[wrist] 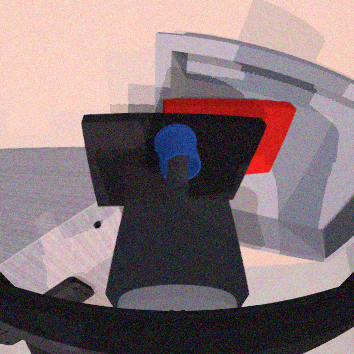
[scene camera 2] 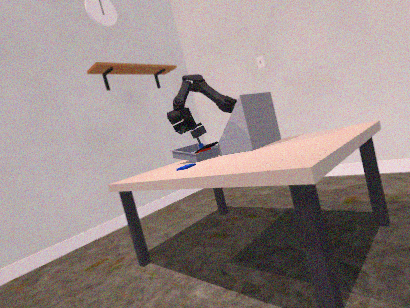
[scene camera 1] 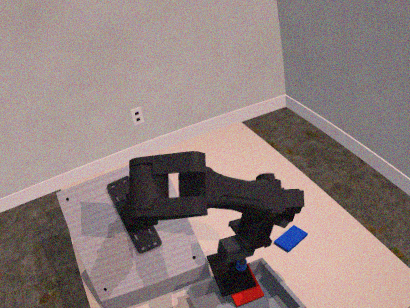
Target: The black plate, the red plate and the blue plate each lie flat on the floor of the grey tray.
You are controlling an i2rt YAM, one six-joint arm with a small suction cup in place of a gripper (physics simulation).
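Places are measured from the arm's base along level axes (x back, y left, z down), in metres.
Pixels of known places: hand, its tool point: point(wrist: 176, 137) point(scene camera 2: 202, 149) point(scene camera 1: 240, 269); arm's base, origin of its link: point(scene camera 2: 243, 113).
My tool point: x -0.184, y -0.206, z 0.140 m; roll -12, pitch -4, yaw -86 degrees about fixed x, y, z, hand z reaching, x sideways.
Observation:
For each thing: its top centre in the pictures, then the offset to it from my tool point. Level surfaces: height alone.
- black plate, centre of its top: point(wrist: 170, 185) point(scene camera 1: 230, 266) point(scene camera 2: 205, 144) dx +0.025, dy +0.005, dz -0.024 m
- red plate, centre of its top: point(wrist: 228, 156) point(scene camera 1: 242, 281) point(scene camera 2: 200, 149) dx +0.018, dy -0.040, dz +0.000 m
- blue plate, centre of its top: point(scene camera 1: 291, 237) point(scene camera 2: 185, 165) dx -0.203, dy +0.047, dz +0.051 m
- pale table, height of its surface: dz +0.061 m
The black plate point(scene camera 1: 225, 280) point(scene camera 2: 212, 146) point(wrist: 117, 160) lies tilted on top of the red plate, at the tray wall nearest the arm's base, partly over the rim. The red plate point(scene camera 1: 249, 295) point(scene camera 2: 203, 150) point(wrist: 280, 125) shows from under it and also looks tilted; its covered part is hidden. The grey tray point(scene camera 1: 274, 281) point(scene camera 2: 183, 154) point(wrist: 295, 237) stands on the table and is cut off in scene camera 1. The blue plate point(scene camera 1: 291, 238) point(scene camera 2: 186, 167) lies flat on the table beside the tray. My gripper point(scene camera 1: 241, 266) point(scene camera 2: 200, 145) point(wrist: 177, 142), a blue suction cup, is open, at the black plate's upper face.
The arm's base stands on a grey sloped block point(scene camera 1: 95, 250) point(scene camera 2: 260, 120) beside the tray. The pale table point(scene camera 1: 230, 150) point(scene camera 2: 280, 160) bears the block and tray. A wooden wall shelf point(scene camera 2: 132, 68) hangs behind the arm.

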